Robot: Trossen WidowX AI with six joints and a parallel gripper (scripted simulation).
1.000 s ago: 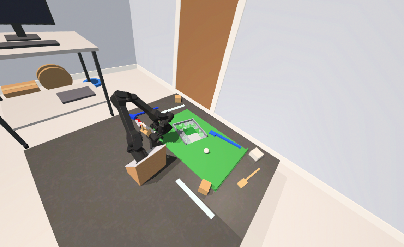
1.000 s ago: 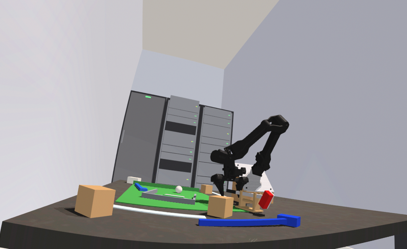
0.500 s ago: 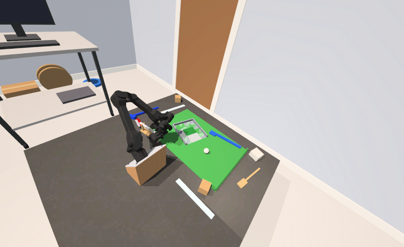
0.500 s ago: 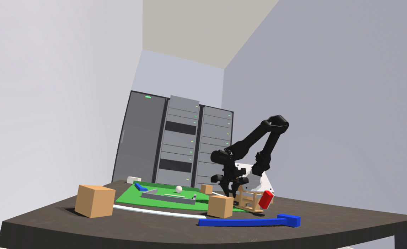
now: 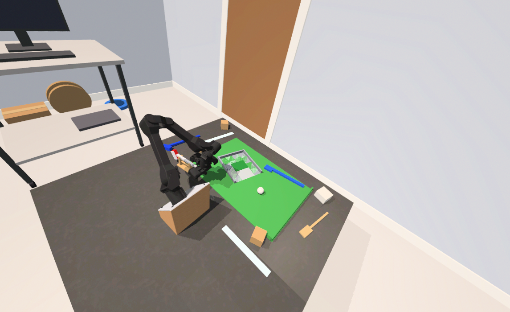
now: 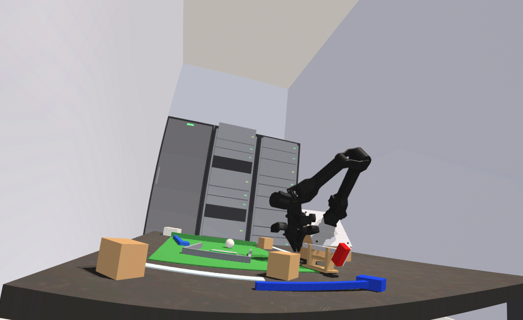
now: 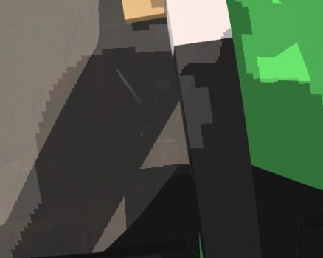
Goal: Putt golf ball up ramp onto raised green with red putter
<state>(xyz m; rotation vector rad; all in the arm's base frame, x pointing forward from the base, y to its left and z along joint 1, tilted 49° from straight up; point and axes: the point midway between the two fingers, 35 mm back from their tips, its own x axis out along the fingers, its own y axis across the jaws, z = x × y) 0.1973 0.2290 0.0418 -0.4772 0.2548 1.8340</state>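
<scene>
Right now my gripper tip is 3 cm past the wooden stand and 13 cm to the right of it. Also, from my gripper tip: white block 55 cm ahead, 57 cm to the right, 2 cm below; white golf ball 23 cm ahead, 30 cm to the right, 2 cm below.
</scene>
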